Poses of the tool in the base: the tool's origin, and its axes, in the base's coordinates. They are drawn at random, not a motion.
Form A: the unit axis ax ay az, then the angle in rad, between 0 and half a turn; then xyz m.
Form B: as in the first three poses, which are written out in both.
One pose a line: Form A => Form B
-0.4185 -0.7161 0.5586 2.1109 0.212 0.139 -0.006 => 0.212 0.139 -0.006 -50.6 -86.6 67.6
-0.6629 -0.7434 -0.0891 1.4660 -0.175 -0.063 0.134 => -0.175 -0.063 0.134 -55.7 -62.4 -7.5
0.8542 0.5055 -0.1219 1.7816 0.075 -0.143 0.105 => 0.075 -0.143 0.105 87.2 51.6 -12.4
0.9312 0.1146 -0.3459 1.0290 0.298 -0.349 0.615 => 0.298 -0.349 0.615 54.9 6.8 -20.4
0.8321 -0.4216 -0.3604 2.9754 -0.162 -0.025 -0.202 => -0.162 -0.025 -0.202 141.9 -71.9 -61.4
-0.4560 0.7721 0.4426 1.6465 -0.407 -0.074 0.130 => -0.407 -0.074 0.130 -43.0 72.8 41.8
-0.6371 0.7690 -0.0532 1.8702 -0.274 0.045 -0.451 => -0.274 0.045 -0.451 -68.3 82.4 -5.7
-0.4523 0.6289 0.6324 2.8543 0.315 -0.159 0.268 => 0.315 -0.159 0.268 -74.0 102.8 103.4
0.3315 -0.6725 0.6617 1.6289 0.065 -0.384 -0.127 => 0.065 -0.384 -0.127 30.9 -62.8 61.8
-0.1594 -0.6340 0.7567 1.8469 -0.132 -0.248 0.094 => -0.132 -0.248 0.094 -16.9 -67.1 80.1
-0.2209 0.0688 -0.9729 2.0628 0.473 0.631 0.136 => 0.473 0.631 0.136 -26.1 8.1 -115.0
